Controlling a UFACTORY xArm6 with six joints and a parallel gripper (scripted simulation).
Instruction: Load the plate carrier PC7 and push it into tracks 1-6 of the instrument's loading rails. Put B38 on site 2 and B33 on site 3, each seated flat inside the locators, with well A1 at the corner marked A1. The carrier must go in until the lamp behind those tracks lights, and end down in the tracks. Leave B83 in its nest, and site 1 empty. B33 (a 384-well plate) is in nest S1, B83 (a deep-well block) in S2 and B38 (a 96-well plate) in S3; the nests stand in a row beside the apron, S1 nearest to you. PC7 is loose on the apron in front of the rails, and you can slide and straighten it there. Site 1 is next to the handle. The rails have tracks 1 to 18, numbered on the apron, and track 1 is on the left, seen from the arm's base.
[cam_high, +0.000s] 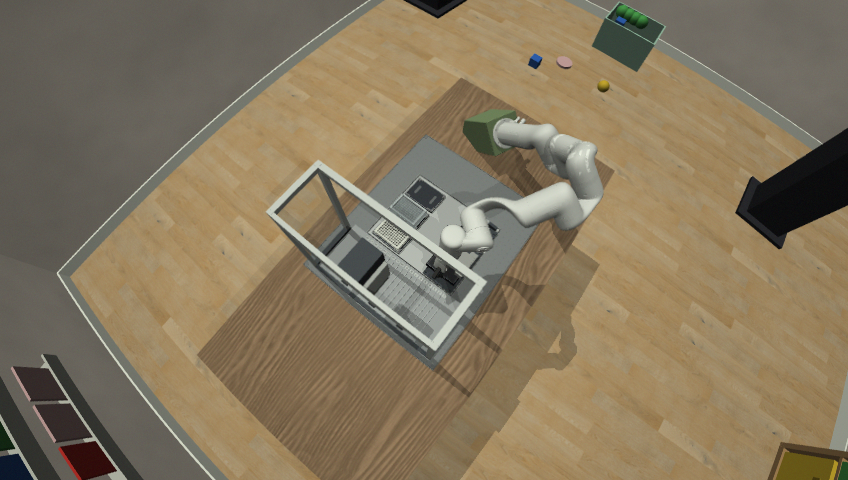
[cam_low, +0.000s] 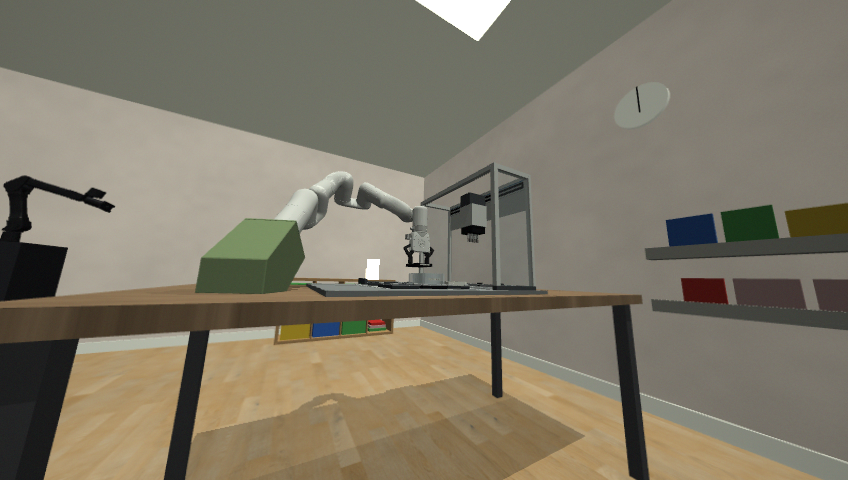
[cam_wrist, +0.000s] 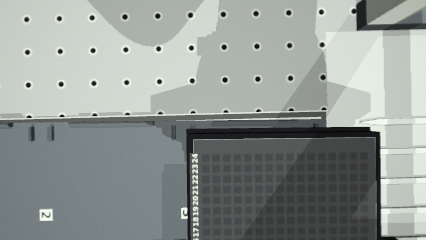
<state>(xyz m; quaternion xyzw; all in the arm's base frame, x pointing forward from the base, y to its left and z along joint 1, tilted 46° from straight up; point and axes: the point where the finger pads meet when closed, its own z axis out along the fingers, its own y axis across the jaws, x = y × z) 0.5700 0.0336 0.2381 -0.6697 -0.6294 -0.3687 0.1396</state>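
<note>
Now: hand 110 mm past the dark plate carrier, 10 mm to the left of it and 90 mm above it. Also, from my hand: white 96-well plate (20 mm ahead, 260 mm to the right, 90 mm below); deep-well block (90 mm behind, 280 mm to the right, 80 mm below); dark 384-well plate (10 mm below).
</note>
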